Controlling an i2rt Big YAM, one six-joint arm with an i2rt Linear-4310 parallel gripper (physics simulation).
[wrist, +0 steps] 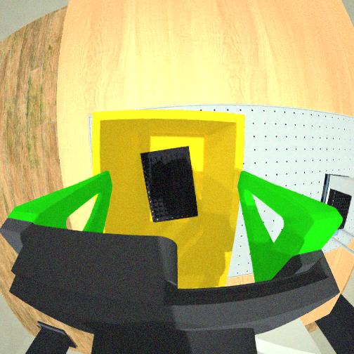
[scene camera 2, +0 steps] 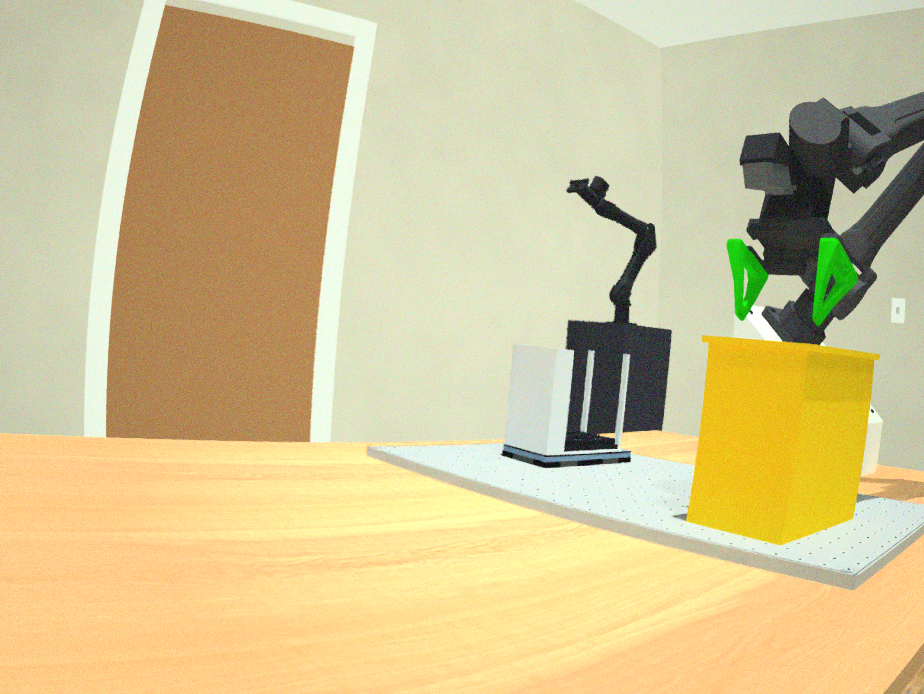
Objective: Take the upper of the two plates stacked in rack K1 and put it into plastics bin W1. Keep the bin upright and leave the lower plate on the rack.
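Places are measured from the arm's base along level axes (x ahead, y left, z up), in metres.
Where they show: gripper, fingertip midpoint: [scene camera 2: 776,320]; arm's base at its link origin: [scene camera 2: 791,340].
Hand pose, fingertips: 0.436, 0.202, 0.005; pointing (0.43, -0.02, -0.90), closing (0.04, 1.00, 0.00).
Observation:
Things, the pixels of their top centre, and the offset from my fingertips, as dx, dy, dz. Level surfaces: height alone.
- yellow bin W1 at its top centre: [scene camera 2: 798,345] -0.038, +0.010, -0.021
- rack K1 at its top centre: [scene camera 2: 579,349] -0.121, -0.389, -0.049
- lower black plate at its top centre: [scene camera 2: 565,435] -0.111, -0.390, -0.167
- grey perforated board at its surface level: dz -0.201
- wooden table at its surface level: dz -0.214
My gripper [scene camera 2: 780,319] [wrist: 174,177] is open, with nothing between its green fingers, just above the open top of the yellow bin W1 [scene camera 2: 746,440] [wrist: 168,117]. The bin stands upright. A black plate [wrist: 170,184] lies inside the bin, turned slightly, in the wrist view; the bin's walls hide it in the scene view. The rack K1 [scene camera 2: 534,399], white with a dark base, stands left of the bin in the scene view. The lower black plate [scene camera 2: 590,440] [wrist: 340,202] sits low in the rack.
The bin and rack stand on a grey perforated board [scene camera 2: 649,507] [wrist: 280,145] on the wooden table [scene camera 2: 298,567] [wrist: 200,55]. A second dark arm [scene camera 2: 634,261] with a dark panel [scene camera 2: 649,373] stands behind the rack. A white object [scene camera 2: 872,440] shows behind the bin.

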